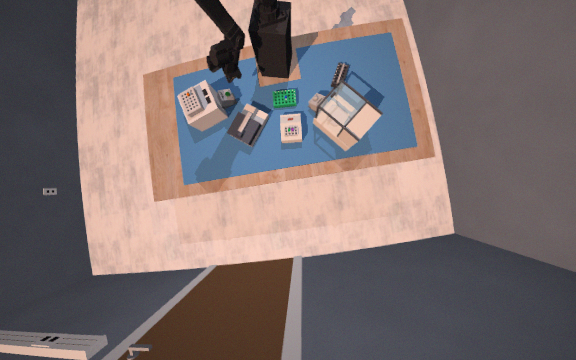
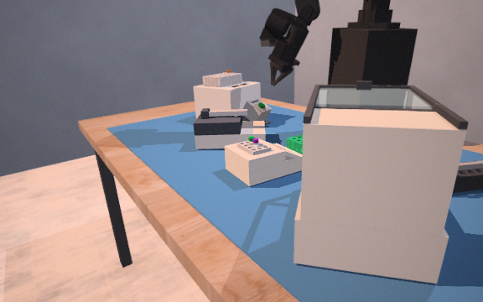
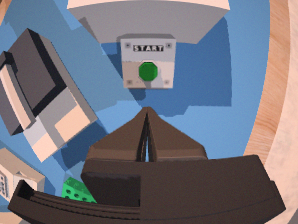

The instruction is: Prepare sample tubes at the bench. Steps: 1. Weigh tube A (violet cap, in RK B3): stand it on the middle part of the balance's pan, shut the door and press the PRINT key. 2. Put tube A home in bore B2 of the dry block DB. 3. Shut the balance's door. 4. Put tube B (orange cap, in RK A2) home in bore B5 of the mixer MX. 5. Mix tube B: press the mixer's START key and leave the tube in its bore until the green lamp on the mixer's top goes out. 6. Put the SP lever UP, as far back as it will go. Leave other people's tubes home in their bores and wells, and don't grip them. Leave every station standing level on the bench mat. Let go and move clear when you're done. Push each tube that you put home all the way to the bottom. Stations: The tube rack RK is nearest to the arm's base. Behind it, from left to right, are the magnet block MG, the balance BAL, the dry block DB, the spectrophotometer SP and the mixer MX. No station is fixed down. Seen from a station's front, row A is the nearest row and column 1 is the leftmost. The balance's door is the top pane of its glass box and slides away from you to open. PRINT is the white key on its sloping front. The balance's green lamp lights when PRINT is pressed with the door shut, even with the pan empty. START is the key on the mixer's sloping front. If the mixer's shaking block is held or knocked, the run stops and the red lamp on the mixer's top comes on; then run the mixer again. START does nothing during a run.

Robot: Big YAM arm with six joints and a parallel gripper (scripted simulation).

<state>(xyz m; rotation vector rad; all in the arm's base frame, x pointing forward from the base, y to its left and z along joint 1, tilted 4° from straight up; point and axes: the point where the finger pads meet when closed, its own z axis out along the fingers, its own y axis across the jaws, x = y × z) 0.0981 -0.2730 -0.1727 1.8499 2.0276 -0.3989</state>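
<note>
My gripper is now 50 mm to the left of the mixer's start key and 80 mm above it. The rest, counted from my hand: mixer's shaking block (20 mm ahead, 230 mm to the right); then spectrophotometer lever (210 mm ahead, 60 mm below); then orange-capped tube (10 mm behind, 220 mm to the right, 10 mm above).
</note>
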